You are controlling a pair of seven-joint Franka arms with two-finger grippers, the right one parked.
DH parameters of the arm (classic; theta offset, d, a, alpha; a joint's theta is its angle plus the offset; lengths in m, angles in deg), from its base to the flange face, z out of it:
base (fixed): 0 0 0 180
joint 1: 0 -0.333 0 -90
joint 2: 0 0 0 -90
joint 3: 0 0.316 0.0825 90
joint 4: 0 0 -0.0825 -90
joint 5: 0 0.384 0 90
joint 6: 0 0 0.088 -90
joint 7: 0 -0.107 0 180
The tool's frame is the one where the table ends.
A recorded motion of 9 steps. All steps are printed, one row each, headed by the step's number.
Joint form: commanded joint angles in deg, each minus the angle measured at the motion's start. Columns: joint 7, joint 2, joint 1, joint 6, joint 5, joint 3, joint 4.
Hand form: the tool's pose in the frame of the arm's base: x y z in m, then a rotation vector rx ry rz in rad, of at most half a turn. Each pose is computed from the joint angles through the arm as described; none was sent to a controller.
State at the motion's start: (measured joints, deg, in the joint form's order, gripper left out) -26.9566 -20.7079 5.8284 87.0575 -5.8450 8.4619 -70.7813
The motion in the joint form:
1: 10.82 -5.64 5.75 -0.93 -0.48 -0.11 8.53
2: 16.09 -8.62 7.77 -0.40 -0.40 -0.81 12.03
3: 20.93 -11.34 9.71 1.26 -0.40 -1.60 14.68
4: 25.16 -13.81 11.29 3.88 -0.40 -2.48 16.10
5: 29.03 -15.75 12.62 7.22 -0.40 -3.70 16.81
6: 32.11 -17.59 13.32 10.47 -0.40 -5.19 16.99
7: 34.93 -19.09 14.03 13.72 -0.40 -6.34 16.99
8: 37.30 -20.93 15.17 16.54 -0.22 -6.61 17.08
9: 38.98 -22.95 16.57 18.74 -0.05 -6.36 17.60
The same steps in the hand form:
1: 0.6747 -0.0755 0.5630 3.0424 -0.5489 -0.0526
2: 0.6839 -0.1100 0.5563 3.0588 -0.4857 -0.0304
3: 0.6919 -0.1443 0.5469 3.0660 -0.4297 0.0071
4: 0.6994 -0.1748 0.5316 3.0655 -0.3774 0.0435
5: 0.7046 -0.2045 0.5179 3.0534 -0.3314 0.0913
6: 0.7094 -0.2281 0.5008 3.0351 -0.2923 0.1224
7: 0.7127 -0.2487 0.4866 3.0162 -0.2522 0.1567
8: 0.7158 -0.2675 0.4680 3.0108 -0.2200 0.1786
9: 0.7179 -0.2856 0.4493 3.0114 -0.2055 0.1950

